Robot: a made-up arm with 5 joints. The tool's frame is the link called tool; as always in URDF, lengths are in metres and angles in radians.
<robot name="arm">
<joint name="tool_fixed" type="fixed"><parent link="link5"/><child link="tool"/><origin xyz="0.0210 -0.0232 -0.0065" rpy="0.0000 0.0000 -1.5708"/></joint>
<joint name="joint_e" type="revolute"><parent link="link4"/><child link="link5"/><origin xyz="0.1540 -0.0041 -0.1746"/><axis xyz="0 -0.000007 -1"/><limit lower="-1.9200" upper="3.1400" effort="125" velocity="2.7"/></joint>
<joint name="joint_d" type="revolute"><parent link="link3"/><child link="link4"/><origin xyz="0.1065 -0.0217 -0.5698"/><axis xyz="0 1 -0.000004"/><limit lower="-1.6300" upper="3.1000" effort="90" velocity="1.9"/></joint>
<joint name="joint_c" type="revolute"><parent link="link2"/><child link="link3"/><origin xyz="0.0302 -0.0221 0.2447"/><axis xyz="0 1 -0.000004"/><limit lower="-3.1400" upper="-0.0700" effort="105" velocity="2.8"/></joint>
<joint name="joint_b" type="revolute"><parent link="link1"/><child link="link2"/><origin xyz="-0.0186 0.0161 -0.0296"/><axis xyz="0 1 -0.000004"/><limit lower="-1.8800" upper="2.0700" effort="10" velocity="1.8"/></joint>
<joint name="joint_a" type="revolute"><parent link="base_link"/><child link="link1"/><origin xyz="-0.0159 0.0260 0.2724"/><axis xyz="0 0 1"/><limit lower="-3.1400" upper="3.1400" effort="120" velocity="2.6"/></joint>
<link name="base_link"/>
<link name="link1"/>
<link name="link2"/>
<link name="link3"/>
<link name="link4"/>
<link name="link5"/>
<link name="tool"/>
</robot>
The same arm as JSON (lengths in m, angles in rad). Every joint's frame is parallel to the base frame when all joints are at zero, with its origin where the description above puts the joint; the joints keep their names.
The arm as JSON. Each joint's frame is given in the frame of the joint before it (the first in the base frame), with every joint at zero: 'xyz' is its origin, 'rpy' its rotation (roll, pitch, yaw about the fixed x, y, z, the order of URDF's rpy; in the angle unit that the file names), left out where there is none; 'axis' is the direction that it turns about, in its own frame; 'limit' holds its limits. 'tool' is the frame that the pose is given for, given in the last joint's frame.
{
  "units": {
    "length": "m",
    "angle": "rad"
  },
  "joints": [
    {
      "name": "joint_a",
      "type": "revolute",
      "origin": {
        "xyz": [
          -0.0159,
          0.026,
          0.2724
        ]
      },
      "axis": "+z",
      "limit": {
        "lower": -3.14,
        "upper": 3.14
      }
    },
    {
      "name": "joint_b",
      "type": "revolute",
      "origin": {
        "xyz": [
          -0.0186,
          0.0161,
          -0.0296
        ]
      },
      "axis": "+y",
      "limit": {
        "lower": -1.88,
        "upper": 2.07
      }
    },
    {
      "name": "joint_c",
      "type": "revolute",
      "origin": {
        "xyz": [
          0.0302,
          -0.0221,
          0.2447
        ]
      },
      "axis": "+y",
      "limit": {
        "lower": -3.14,
        "upper": -0.07
      }
    },
    {
      "name": "joint_d",
      "type": "revolute",
      "origin": {
        "xyz": [
          0.1065,
          -0.0217,
          -0.5698
        ]
      },
      "axis": "+y",
      "limit": {
        "lower": -1.63,
        "upper": 3.1
      }
    },
    {
      "name": "joint_e",
      "type": "revolute",
      "origin": {
        "xyz": [
          0.154,
          -0.0041,
          -0.1746
        ]
      },
      "axis": "-z",
      "limit": {
        "lower": -1.92,
        "upper": 3.14
      }
    }
  ],
  "tool": {
    "origin": {
      "xyz": [
        0.021,
        -0.0232,
        -0.0065
      ],
      "rpy": [
        0.0,
        0.0,
        -1.5708
      ]
    }
  }
}

